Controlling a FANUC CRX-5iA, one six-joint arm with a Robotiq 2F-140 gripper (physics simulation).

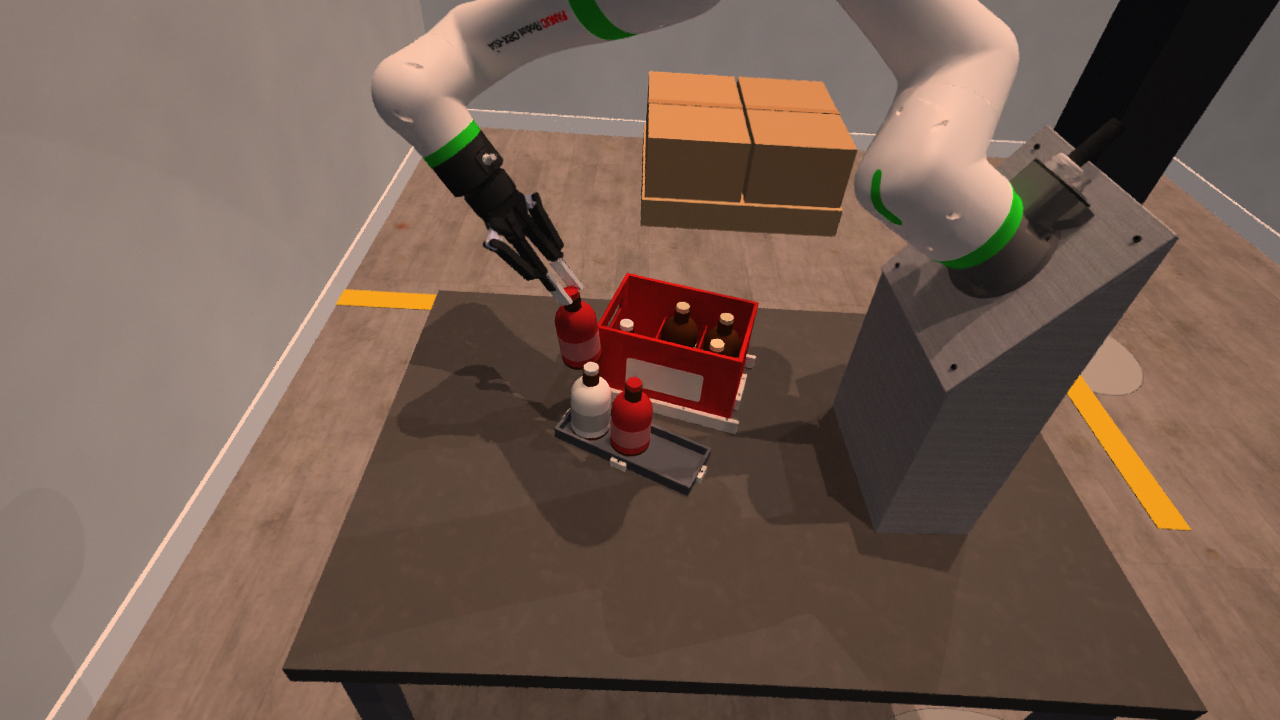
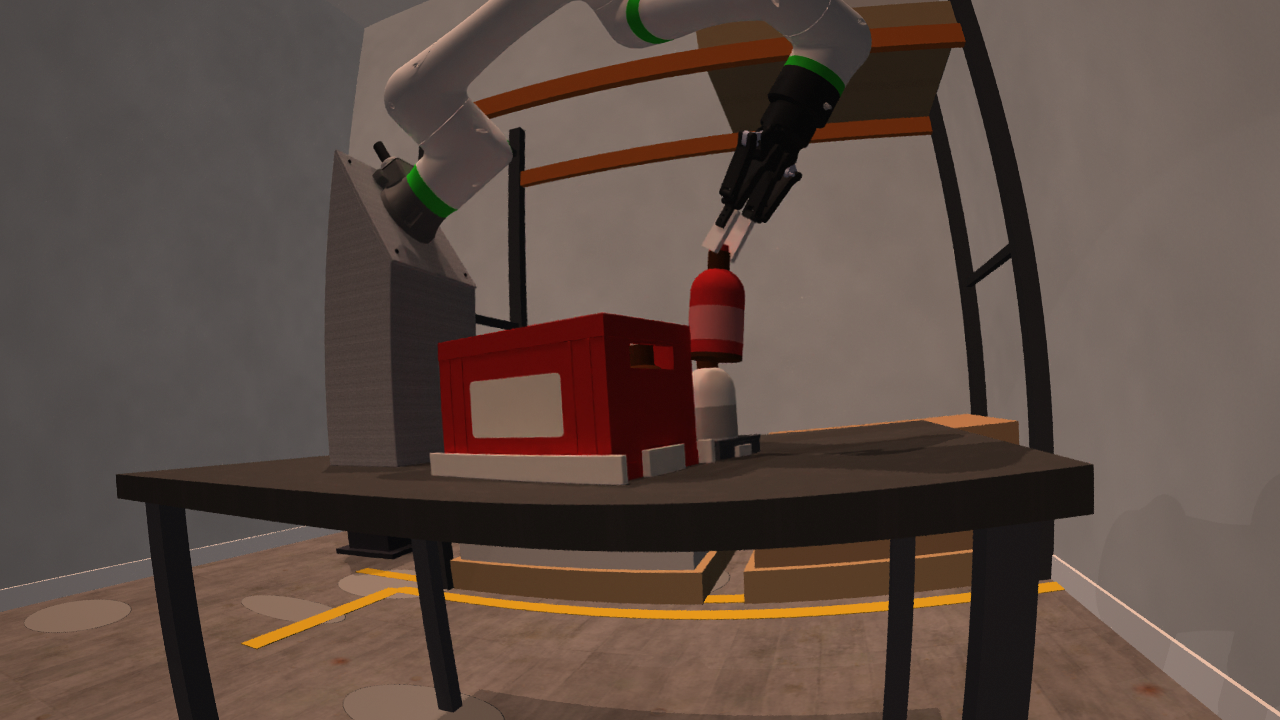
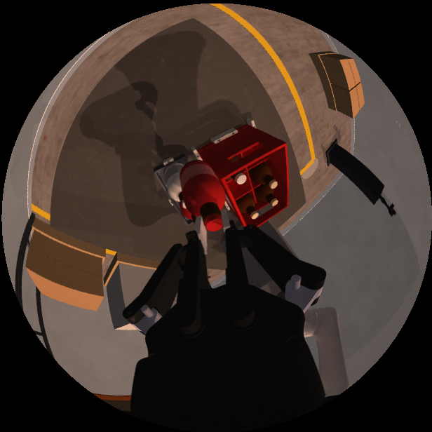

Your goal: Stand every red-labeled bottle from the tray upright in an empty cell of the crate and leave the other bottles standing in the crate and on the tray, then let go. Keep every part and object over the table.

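Frame: origin at the arm's base, x right, y down, z ahead, level; millimetres.
Where they show: gripper, between the fingertips: [image 1: 572, 296] [image 2: 717, 254]; arm's base, origin of its link: [image 1: 1003, 250] [image 2: 406, 216].
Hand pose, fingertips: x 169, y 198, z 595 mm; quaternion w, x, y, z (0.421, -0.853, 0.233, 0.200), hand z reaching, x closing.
Observation:
Each offset is from my fingertips to the top centre of the thing. Level surfaces: height alone.
My gripper [image 1: 570, 288] [image 2: 724, 247] [image 3: 213, 220] is tilted and shut on the neck of a red-labeled bottle @[dz -6, dx +4, dy -13 mm] [image 1: 578, 333] [image 2: 716, 313] [image 3: 202, 187]. The bottle hangs about upright above the table, beside the crate's end; its base looks lower than the rim. The red crate @[dz -173, dx +0, dy +99 mm] [image 1: 617, 358] [image 2: 644, 402] [image 3: 215, 155] holds several bottles, including a brown one @[dz -218, dx +115, dy +111 mm] [image 1: 680, 330] and one with a white cap @[dz -102, dx +64, dy +111 mm] [image 1: 626, 325] [image 3: 241, 178] whose body is mostly hidden. On the dark tray [image 1: 671, 458] [image 2: 756, 440] stand a white bottle @[dz -30, dx -53, dy +114 mm] [image 1: 590, 402] [image 2: 716, 398] [image 3: 173, 181] and another red-labeled bottle @[dz -103, dx -95, dy +114 mm] [image 1: 631, 420].
White blocks [image 1: 693, 414] [image 2: 528, 468] edge the crate on the table @[dy +274 mm] [image 1: 537, 626] [image 2: 805, 488]. The grey robot pedestal [image 1: 930, 447] [image 2: 358, 358] stands on the table. Cardboard boxes [image 1: 698, 165] stand on the floor behind. A rack [image 2: 975, 223] stands beyond the arm.

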